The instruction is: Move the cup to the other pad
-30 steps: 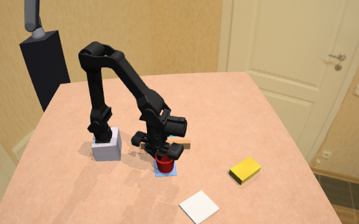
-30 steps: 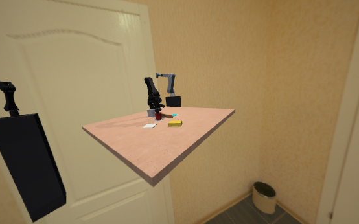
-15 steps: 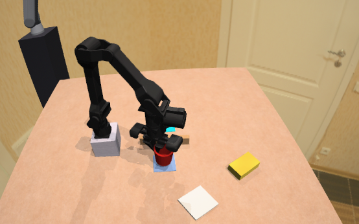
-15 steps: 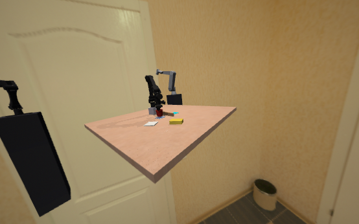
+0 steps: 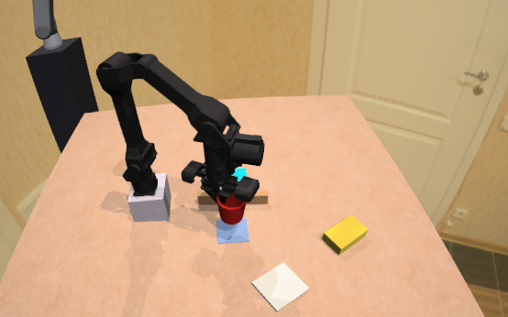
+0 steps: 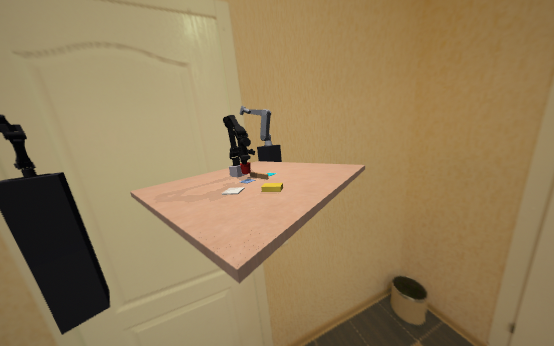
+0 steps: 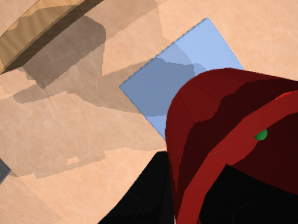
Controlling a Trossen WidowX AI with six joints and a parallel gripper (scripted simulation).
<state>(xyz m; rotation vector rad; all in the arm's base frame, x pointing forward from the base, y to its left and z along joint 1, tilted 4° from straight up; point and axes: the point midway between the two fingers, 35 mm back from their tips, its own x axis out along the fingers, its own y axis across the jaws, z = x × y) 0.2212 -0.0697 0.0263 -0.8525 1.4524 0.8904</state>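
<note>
Right now the green marble is 40 mm ahead of my gripper tip, 30 mm to the right of it and 20 mm below it. From my gripper tip the other things lie so: blue pad: 100 mm below, 20 mm ahead, 10 mm to the right; red cup: 30 mm ahead, 20 mm to the right; wooden bar: 90 mm to the left, 90 mm below, 30 mm ahead.
</note>
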